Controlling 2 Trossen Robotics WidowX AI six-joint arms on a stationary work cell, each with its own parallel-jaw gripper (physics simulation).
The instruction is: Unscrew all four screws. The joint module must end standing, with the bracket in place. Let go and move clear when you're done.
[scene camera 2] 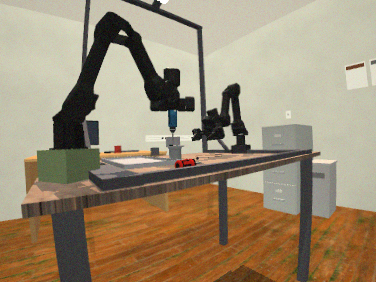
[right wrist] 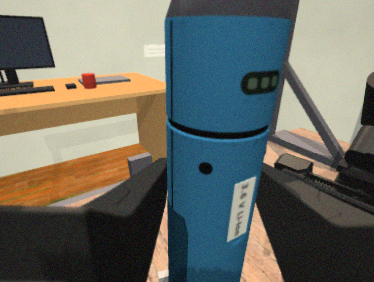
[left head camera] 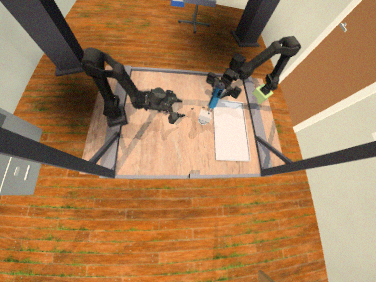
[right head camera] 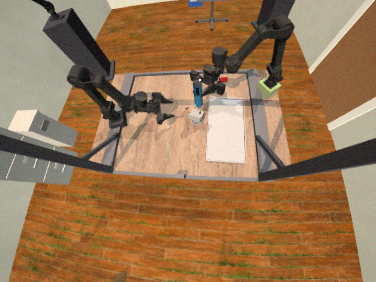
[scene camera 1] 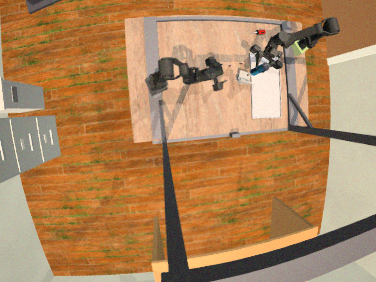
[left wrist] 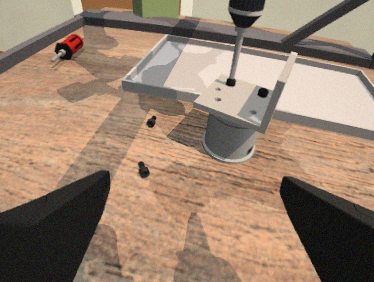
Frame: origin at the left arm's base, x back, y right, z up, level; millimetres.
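Seen in the pictures: left gripper, fingertip midpoint: (scene camera 2: 199, 140) (left head camera: 183, 108) (right head camera: 173, 108) (scene camera 1: 224, 72) (left wrist: 197, 182); right gripper, fingertip midpoint: (right wrist: 210, 168) (left head camera: 215, 96) (right head camera: 196, 94) (scene camera 1: 259, 70); left arm's base at its link origin: (scene camera 2: 240, 144) (left head camera: 115, 114) (right head camera: 115, 118) (scene camera 1: 156, 83); right arm's base at its link origin: (left head camera: 264, 90) (right head camera: 270, 83) (scene camera 1: 302, 44).
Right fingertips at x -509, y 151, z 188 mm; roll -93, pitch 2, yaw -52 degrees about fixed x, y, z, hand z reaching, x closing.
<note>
Pixels of each thing's top centre, then the offset from my right fingertips to it.
- grey joint module at its top centre: (left wrist: 240, 99) (scene camera 2: 174, 146) dx +12, dy +3, dz -176 mm
- black screw at its top centre: (left wrist: 231, 79) dx -12, dy +0, dz -168 mm
- blue electric screwdriver at its top centre: (right head camera: 197, 82) (left head camera: 222, 84) (scene camera 2: 171, 92) (scene camera 1: 267, 66) dx -8, dy -4, dz +75 mm
- red tool at its top centre: (left wrist: 63, 42) (scene camera 2: 189, 159) dx -233, dy -242, dz -211 mm
- green block at its top centre: (scene camera 2: 69, 149) (right head camera: 270, 83) (scene camera 1: 302, 44) (left head camera: 264, 90) dx -496, dy -71, dz -169 mm
The grey joint module (left wrist: 227, 137) (scene camera 2: 175, 151) stands upright, with the pale L-shaped bracket (left wrist: 232, 104) (left head camera: 204, 115) (right head camera: 196, 115) on top. In the left wrist view, one black screw (left wrist: 230, 82) sits in the bracket under the driver's bit, which appears to touch it. Another screw (left wrist: 263, 92) sits near the upright flange; other holes are empty. Two loose screws (left wrist: 151, 121) (left wrist: 143, 170) lie on the table. My right gripper (right wrist: 210, 168) is shut on the blue electric screwdriver (right wrist: 215, 100) (scene camera 2: 172, 119), held upright above the bracket. My left gripper (left wrist: 197, 182) (left head camera: 182, 108) is open and empty, beside the module.
A white tray (left wrist: 160, 91) (left head camera: 231, 160) lies just behind the module in the left wrist view. A red tool (left wrist: 69, 46) (scene camera 2: 185, 163) with a metal shaft lies near the table edge. The right arm stands on a green block (scene camera 2: 67, 165).
</note>
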